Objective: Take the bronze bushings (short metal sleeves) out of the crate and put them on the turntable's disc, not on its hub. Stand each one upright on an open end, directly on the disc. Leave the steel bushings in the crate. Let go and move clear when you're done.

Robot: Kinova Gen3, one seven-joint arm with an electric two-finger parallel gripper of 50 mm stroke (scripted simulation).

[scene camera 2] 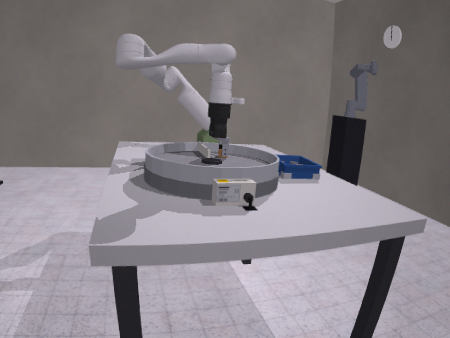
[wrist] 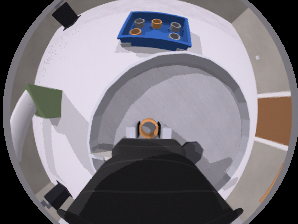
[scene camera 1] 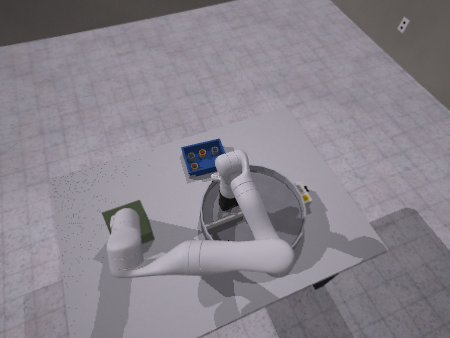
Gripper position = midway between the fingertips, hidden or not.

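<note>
I can see my gripper (scene camera 2: 223, 155), and in the wrist view the gripper (wrist: 148, 127) is visible to me as well. There is a crate (scene camera 1: 206, 165), which I also find as the crate (scene camera 2: 309, 170) and, through the wrist, as the crate (wrist: 144, 40). Then I see a turntable disc (scene camera 1: 282, 206), and the wrist view shows me the disc (wrist: 201, 109) too.
</note>
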